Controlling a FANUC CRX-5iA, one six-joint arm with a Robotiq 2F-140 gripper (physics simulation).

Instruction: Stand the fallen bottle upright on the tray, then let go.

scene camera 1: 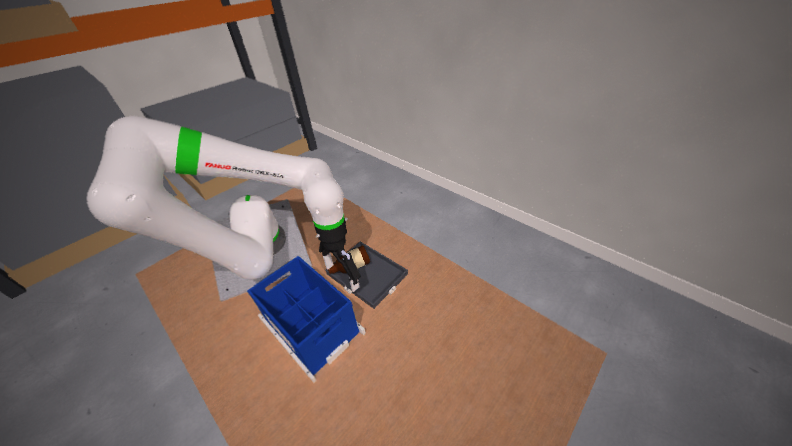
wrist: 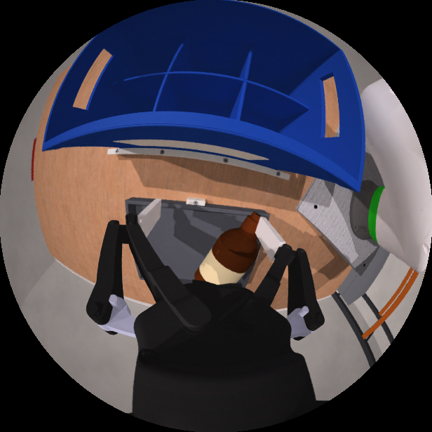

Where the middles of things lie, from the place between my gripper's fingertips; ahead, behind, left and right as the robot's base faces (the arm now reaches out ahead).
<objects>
The brown bottle (wrist: 235, 250) is 40 mm behind my hand, 80 mm to the left of it and 10 mm below it.
</objects>
